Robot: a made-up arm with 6 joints. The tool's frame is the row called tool. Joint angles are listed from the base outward.
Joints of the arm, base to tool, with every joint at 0 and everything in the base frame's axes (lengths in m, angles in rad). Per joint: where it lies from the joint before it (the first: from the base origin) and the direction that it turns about. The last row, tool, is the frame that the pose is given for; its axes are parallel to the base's.
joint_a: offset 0 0 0.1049 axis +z
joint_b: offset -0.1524 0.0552 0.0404 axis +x
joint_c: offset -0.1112 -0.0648 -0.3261 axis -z
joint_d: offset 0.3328 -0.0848 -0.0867 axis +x
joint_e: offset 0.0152 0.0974 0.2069 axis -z
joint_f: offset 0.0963 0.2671 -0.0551 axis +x
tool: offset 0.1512 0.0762 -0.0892
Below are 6 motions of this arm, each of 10 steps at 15 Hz.
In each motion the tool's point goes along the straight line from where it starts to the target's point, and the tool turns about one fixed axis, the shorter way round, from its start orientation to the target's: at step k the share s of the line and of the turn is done. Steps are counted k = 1, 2, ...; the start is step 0. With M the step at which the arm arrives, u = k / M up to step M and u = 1 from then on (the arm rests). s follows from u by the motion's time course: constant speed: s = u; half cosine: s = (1 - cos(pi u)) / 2; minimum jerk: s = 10 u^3 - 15 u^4 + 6 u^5.
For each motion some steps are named. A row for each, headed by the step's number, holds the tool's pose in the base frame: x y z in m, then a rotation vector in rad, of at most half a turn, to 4 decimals.
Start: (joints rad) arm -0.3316 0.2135 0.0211 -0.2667 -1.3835 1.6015
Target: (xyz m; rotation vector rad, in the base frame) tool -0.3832 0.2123 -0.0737 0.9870 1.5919 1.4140
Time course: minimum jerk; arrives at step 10
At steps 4, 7, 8, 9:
4: -0.1649 0.3809 -0.0789 1.3094 1.0917 0.9693
7: -0.3311 0.2526 -0.0749 1.0771 1.4756 1.3106
8: -0.3647 0.2266 -0.0741 1.0200 1.5508 1.3775
9: -0.3805 0.2144 -0.0738 0.9919 1.5859 1.4086

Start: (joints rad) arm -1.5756 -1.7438 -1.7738 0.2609 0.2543 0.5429
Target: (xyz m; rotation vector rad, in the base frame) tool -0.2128 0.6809 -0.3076 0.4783 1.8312 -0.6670
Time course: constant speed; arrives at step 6
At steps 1, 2, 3, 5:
1: -0.2283 0.6719 -0.3522 0.5219 1.7075 -0.7344
2: -0.2252 0.6737 -0.3433 0.5134 1.7324 -0.7213
3: -0.2221 0.6755 -0.3344 0.5048 1.7573 -0.7079
5: -0.2159 0.6791 -0.3165 0.4873 1.8067 -0.6808

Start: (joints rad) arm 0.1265 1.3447 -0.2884 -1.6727 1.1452 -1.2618
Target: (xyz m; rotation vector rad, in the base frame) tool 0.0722 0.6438 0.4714 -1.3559 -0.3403 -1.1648
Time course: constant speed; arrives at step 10
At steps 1, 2, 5, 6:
1: 0.2745 0.4982 0.1803 -1.2389 0.1815 -1.1409
2: 0.2520 0.5143 0.2127 -1.2543 0.1244 -1.1458
5: 0.1846 0.5629 0.3097 -1.2970 -0.0483 -1.1573
6: 0.1621 0.5791 0.3420 -1.3100 -0.1063 -1.1600

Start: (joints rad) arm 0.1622 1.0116 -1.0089 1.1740 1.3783 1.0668
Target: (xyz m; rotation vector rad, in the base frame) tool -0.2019 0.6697 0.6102 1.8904 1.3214 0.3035
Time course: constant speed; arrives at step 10
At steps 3, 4, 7, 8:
3: 0.1293 0.6846 0.3934 2.0375 1.4986 -0.1790
4: 0.0819 0.6825 0.4243 2.0203 1.4757 -0.1072
7: -0.0600 0.6761 0.5173 1.9609 1.4019 0.1026
8: -0.1073 0.6740 0.5482 1.9386 1.3758 0.1706

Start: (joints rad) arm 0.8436 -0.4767 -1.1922 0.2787 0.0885 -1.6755
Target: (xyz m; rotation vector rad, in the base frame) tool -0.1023 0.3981 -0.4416 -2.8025 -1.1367 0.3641
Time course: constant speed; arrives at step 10
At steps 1, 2, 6, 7, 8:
1: -0.3878 0.1869 -0.3505 -1.6149 -1.3275 1.6296
2: -0.3560 0.2103 -0.3607 -1.7712 -1.3306 1.5226
6: -0.2292 0.3042 -0.4011 -2.3445 -1.2842 1.0082
7: -0.1975 0.3277 -0.4112 -2.4716 -1.2572 0.8588
8: -0.1657 0.3512 -0.4214 -2.5908 -1.2237 0.7014

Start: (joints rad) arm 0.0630 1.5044 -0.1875 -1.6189 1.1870 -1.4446
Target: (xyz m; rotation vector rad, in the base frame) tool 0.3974 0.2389 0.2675 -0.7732 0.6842 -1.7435
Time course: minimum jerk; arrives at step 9
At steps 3, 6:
3: 0.3342 0.3913 0.1786 -1.1666 0.6315 -1.2188
6: 0.3806 0.2794 0.2439 -0.8866 0.6739 -1.6094

